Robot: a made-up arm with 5 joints.
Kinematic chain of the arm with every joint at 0, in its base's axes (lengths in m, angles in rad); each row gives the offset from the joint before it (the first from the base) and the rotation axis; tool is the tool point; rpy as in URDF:
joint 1: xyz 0.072 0 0.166 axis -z
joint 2: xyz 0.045 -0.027 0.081 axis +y
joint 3: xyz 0.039 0 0.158 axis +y
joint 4: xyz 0.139 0 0.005 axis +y
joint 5: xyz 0.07 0.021 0 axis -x
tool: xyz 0 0 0 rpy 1.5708 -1.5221 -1.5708
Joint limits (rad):
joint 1: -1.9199..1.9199
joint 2: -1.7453..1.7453
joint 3: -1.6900..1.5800
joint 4: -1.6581..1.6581
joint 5: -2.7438..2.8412
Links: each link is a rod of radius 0.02 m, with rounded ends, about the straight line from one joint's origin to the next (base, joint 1, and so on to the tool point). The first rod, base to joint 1, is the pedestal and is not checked.
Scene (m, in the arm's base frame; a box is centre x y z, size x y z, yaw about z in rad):
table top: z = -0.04
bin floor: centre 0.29 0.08 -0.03 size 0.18 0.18 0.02 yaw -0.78
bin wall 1: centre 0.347 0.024 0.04 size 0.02 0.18 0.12 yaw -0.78
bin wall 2: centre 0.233 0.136 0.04 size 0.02 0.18 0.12 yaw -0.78
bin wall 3: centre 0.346 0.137 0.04 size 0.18 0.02 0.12 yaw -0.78
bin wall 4: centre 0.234 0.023 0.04 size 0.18 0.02 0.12 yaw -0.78
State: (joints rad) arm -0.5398 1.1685 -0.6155 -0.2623 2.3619
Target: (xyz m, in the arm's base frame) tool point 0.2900 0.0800 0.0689
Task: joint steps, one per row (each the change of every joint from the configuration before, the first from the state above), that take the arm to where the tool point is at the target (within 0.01 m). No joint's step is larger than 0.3 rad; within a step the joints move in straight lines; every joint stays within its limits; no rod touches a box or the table.
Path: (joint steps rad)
1: 0.0324 -0.1448 0.2512 0.1075 0.0000
2: 0.0325 -0.1447 0.2511 0.1075 0.0000
3: 0.0324 -0.1448 0.2512 0.1075 0.0000
4: 0.0325 -0.1447 0.2511 0.1075 0.0000
5: 0.0324 -0.1448 0.2512 0.1075 0.0000
6: 0.0000 0.2350 -0.1159 -0.0691 0.0000
7: 0.0000 0.2350 -0.1159 -0.0691 0.0000
8: 0.0000 0.2350 -0.1159 -0.0691 0.0000

